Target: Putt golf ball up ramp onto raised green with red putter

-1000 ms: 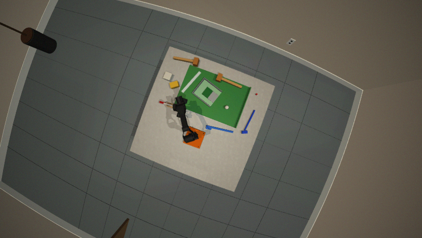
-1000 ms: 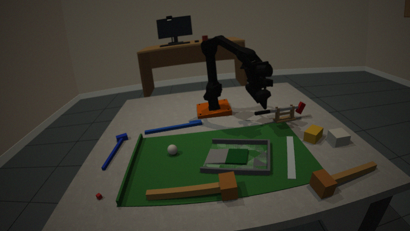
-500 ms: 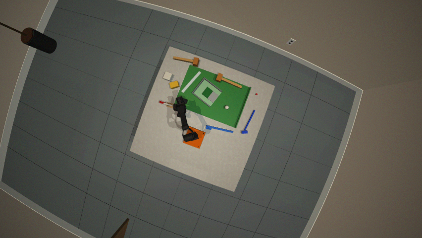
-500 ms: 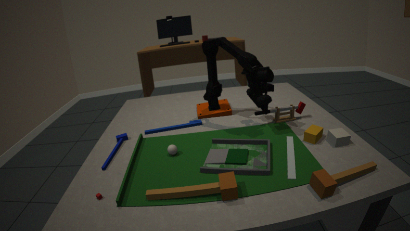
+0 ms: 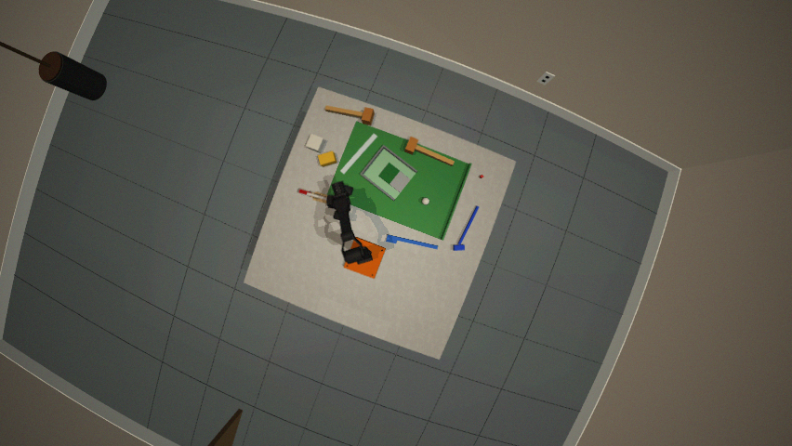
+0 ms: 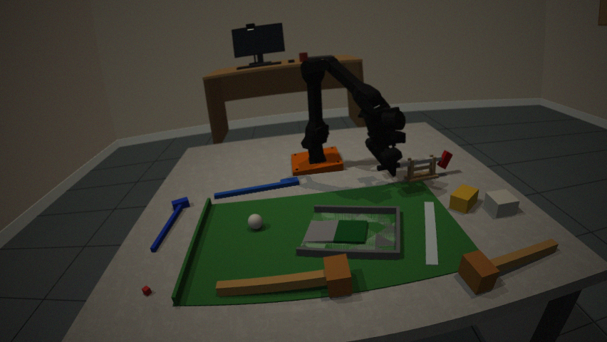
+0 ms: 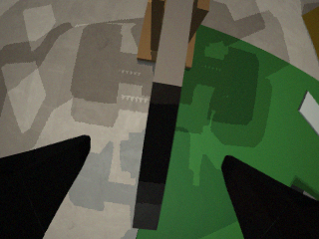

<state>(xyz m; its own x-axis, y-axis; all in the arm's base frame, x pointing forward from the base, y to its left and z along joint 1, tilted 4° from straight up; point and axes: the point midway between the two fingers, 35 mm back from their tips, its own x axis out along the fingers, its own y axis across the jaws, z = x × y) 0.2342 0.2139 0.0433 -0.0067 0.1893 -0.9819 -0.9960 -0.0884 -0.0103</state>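
The wooden rack lies 130 mm to the left of my gripper tip, 20 mm behind it and 10 mm below it. The rest, counted from my gripper tip: yellow block (210 mm ahead, 190 mm to the left, 30 mm below); white strip (310 mm ahead, 40 mm below, 30 mm to the left); white golf ball (430 mm to the right, 180 mm ahead, 20 mm below).
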